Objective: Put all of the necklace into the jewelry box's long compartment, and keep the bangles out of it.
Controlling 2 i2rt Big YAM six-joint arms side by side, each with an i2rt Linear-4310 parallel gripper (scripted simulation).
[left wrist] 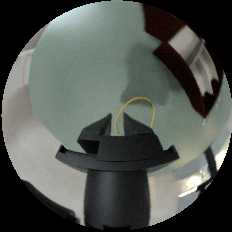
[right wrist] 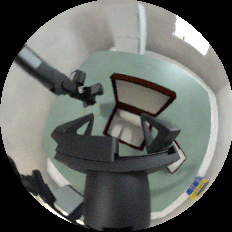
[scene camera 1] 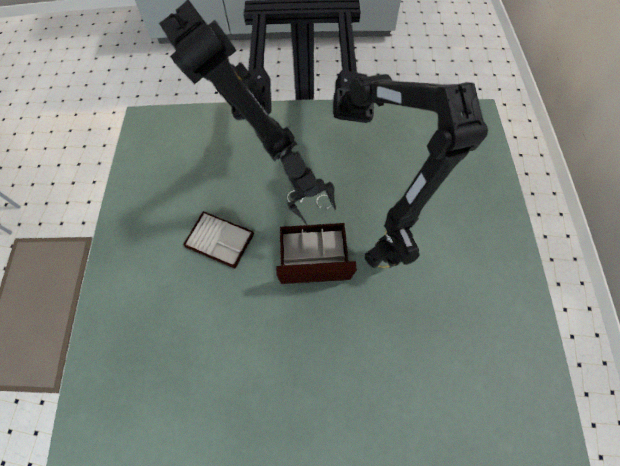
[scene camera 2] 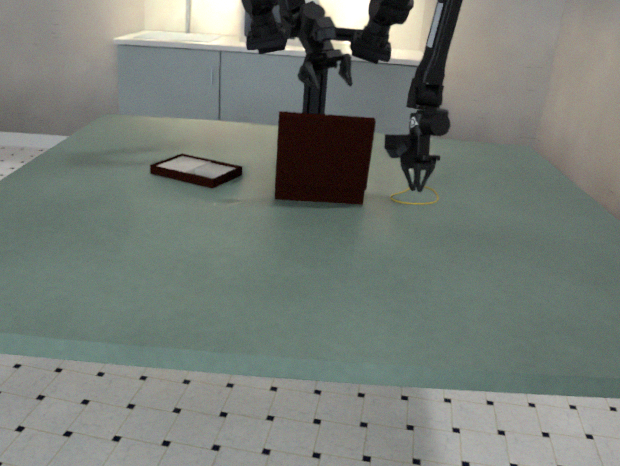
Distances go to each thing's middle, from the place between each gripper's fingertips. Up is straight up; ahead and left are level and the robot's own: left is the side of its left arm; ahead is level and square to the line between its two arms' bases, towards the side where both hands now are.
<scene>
I see my left gripper (scene camera 2: 416, 191) 26 cm to the left of the jewelry box (scene camera 2: 321, 158), 7 cm below it and 2 cm past it. Also, from my left hand: shallow tray (scene camera 1: 211, 236): 62 cm to the right, 8 cm behind, 4 cm below.
My right gripper (scene camera 2: 335, 87) is now 170 mm above the jewelry box, 40 mm short of it and 20 mm to the left of it. Also, from my right hand: shallow tray: 370 mm to the right, 280 mm below, 20 mm behind.
</scene>
